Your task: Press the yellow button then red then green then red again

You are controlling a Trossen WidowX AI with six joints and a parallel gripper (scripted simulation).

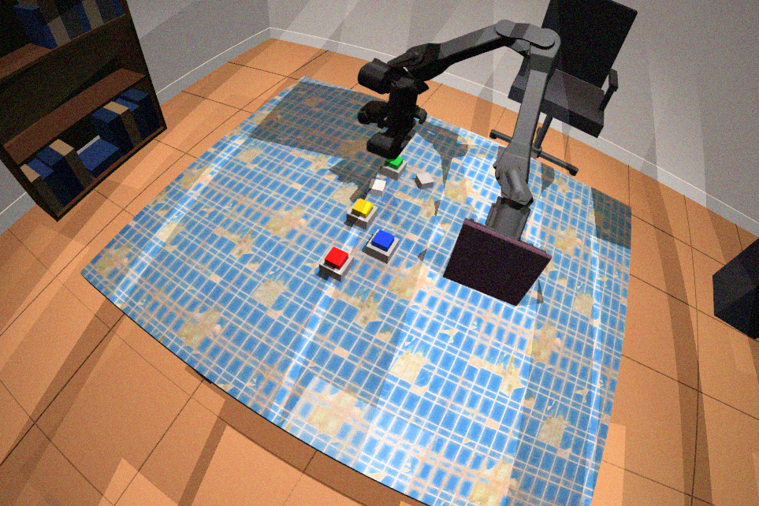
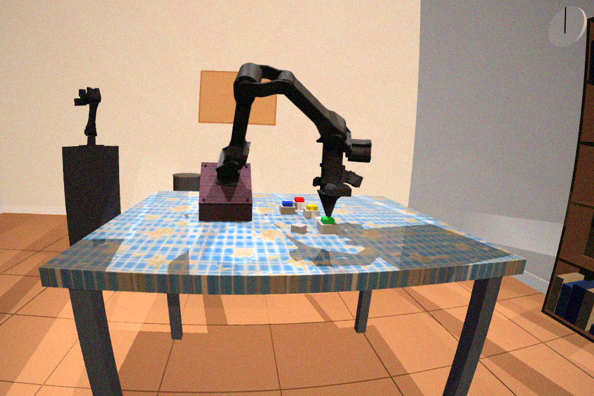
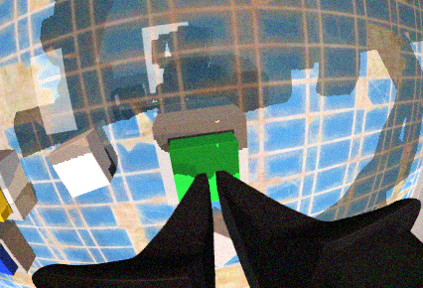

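Right now the green button is 1 cm below my gripper tip. Round my gripper tip: red button (30 cm to the left, 5 cm behind, 1 cm below); blue button (21 cm to the left, 10 cm behind, 1 cm below); yellow button (17 cm to the left, 2 cm behind, 1 cm below).
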